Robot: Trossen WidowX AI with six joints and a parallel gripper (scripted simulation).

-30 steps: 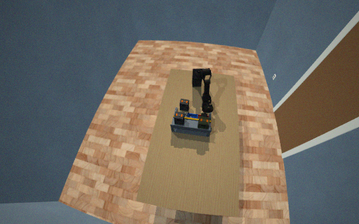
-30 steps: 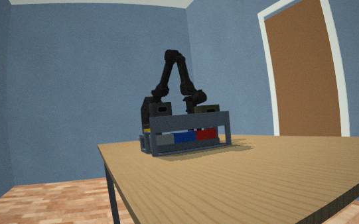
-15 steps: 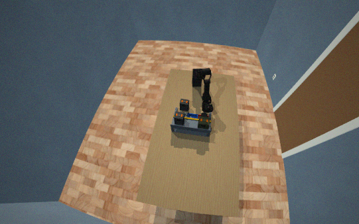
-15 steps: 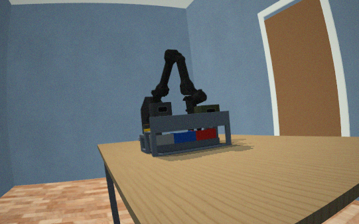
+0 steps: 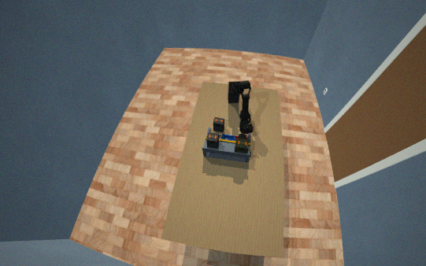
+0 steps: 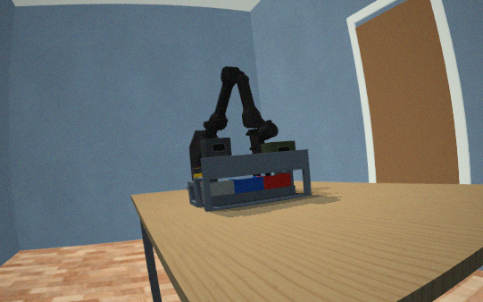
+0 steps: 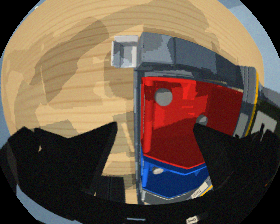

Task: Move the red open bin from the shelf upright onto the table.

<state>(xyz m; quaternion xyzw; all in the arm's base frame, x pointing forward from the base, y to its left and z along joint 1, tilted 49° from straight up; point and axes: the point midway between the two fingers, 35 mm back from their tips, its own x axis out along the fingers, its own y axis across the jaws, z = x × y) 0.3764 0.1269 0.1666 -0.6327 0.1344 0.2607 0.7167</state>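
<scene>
Right now the red bin is 6 cm ahead of my hand, 4 cm below it and 1 cm to the left of it. The rest, counted from my hand: blue bin 10 cm to the right, 8 cm ahead, 4 cm below; grey bin 21 cm to the right, 11 cm ahead, 4 cm below.
</scene>
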